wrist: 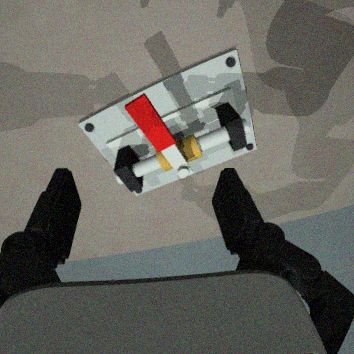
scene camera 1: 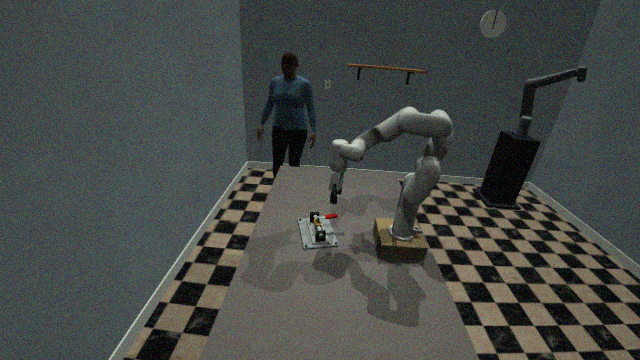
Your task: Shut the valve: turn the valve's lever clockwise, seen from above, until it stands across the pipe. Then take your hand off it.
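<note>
The valve's red lever (scene camera 1: pixel 331 216) (wrist: pixel 151 125) stands roughly across the pipe (wrist: pixel 214 139), close to a right angle, with its red end toward the robot base side in the scene view. The pipe, with a brass middle, runs between two black supports on a pale plate (scene camera 1: pixel 306 244) (wrist: pixel 102 125). My gripper (scene camera 1: pixel 334 200) (wrist: pixel 148 185) is wide open and empty. It hangs above and behind the lever in the scene view, apart from it. In the wrist view the whole lever shows beyond the fingertips, with no finger touching it.
The plate lies on a long grey-brown table (scene camera 1: pixel 340 315). My arm stands on a wooden block (scene camera 1: pixel 402 252) right of the valve. A person (scene camera 1: pixel 292 105) stands behind the table's far left corner. A dark pedestal with another arm (scene camera 1: pixel 510 170) stands at the back right.
</note>
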